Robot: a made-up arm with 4 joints. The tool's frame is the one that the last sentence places.
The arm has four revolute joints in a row. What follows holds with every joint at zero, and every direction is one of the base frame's.
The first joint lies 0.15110 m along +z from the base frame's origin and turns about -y.
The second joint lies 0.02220 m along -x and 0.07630 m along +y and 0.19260 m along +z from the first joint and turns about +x.
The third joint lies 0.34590 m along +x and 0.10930 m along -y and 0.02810 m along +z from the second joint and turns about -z.
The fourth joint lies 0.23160 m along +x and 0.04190 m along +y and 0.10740 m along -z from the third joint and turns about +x.
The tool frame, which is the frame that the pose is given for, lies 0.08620 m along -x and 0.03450 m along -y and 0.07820 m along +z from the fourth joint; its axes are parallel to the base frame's.
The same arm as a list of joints. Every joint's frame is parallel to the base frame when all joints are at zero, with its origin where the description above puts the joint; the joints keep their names.
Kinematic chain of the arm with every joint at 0, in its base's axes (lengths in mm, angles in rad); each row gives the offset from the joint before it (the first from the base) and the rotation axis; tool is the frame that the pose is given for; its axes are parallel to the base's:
joint 1: xyz 0 0 151.1 axis -y
joint 2: xyz -22.2 76.3 192.6 axis +x
joint 3: xyz 345.9 -109.3 28.1 axis -z
joint 4: xyz 231.6 41.9 -107.4 axis +x
tool: xyz -86.2 -34.5 78.2

